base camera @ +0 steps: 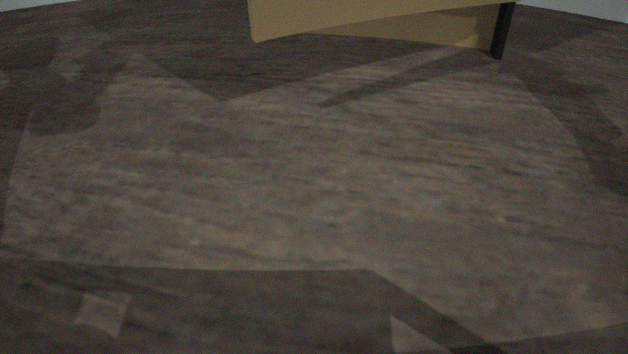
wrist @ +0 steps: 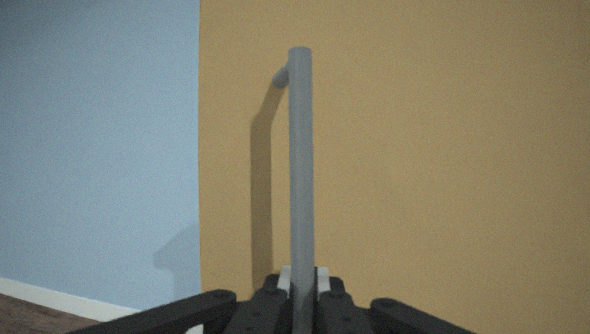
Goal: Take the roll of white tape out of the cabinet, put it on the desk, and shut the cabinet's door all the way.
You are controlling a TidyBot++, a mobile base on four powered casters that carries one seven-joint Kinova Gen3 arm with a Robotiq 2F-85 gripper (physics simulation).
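Frame: origin at the arm's base, x left, y up, z ahead, level; metres.
Seen in the pictures: gripper, between the fingertips: (wrist: 304, 284).
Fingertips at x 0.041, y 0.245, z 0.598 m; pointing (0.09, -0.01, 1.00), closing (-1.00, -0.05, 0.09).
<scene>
Offsets run from my fingertips to a thing's top centre. "pt": to the spot under its first point. Level surfaces: height alone.
The cabinet's yellow door (base camera: 320, 17) (wrist: 425, 150) fills the right of the wrist view, and its lower part shows at the top of the base view. There it stands at an angle to the cabinet's lower panel @[pt dx -0.334, dy -0.606, dz +0.338 m] (base camera: 440, 30), partly open. A grey vertical bar handle @[pt dx -0.003, dy +0.066, dz -0.032 m] (wrist: 301, 150) stands out from the door near its left edge. My gripper (wrist: 304, 284) is shut on this handle, low in the wrist view, with one finger on each side of the bar. The roll of white tape and the desk do not show in either view. The cabinet's inside is hidden.
A black cabinet leg @[pt dx -0.460, dy -0.570, dz +0.263 m] (base camera: 503, 31) stands on the dark wood floor @[dy -0.642 m] (base camera: 310, 190) at the upper right of the base view. A blue wall (wrist: 100, 125) with a white skirting board (wrist: 65, 301) lies left of the door. Shadows cross the floor.
</scene>
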